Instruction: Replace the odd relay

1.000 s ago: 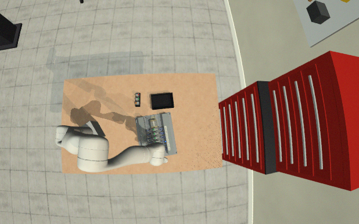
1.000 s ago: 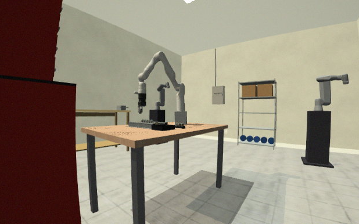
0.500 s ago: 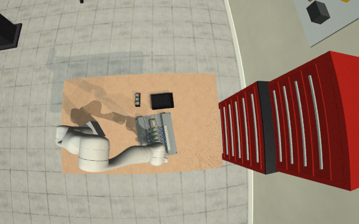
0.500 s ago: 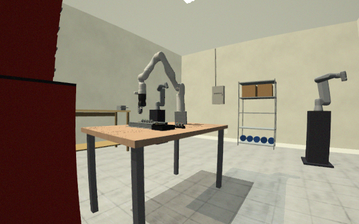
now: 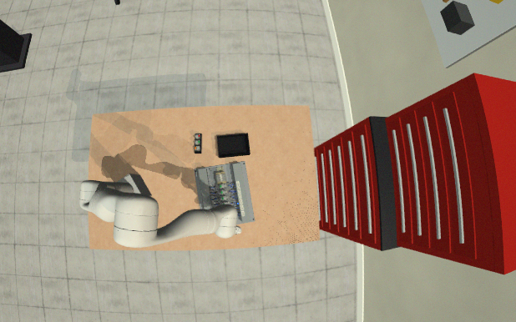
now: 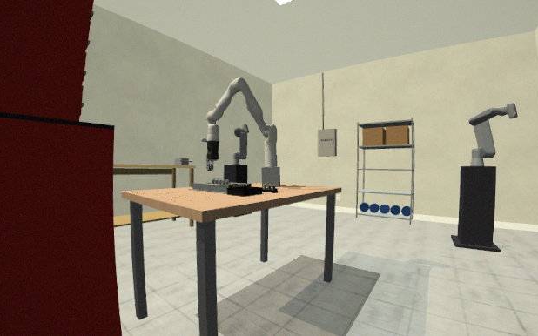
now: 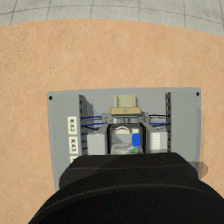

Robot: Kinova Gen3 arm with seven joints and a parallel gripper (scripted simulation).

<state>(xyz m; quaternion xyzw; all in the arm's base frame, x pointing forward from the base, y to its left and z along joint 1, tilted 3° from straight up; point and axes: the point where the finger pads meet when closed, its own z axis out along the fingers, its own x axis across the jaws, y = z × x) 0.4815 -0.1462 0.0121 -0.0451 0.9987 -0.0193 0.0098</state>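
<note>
The black tray lies 6 cm ahead of my hand, 36 cm to the left of it and 13 cm below it. From my hand the other things lie so: small black spare holder: 13 cm behind, 38 cm to the left, 14 cm below.
</note>
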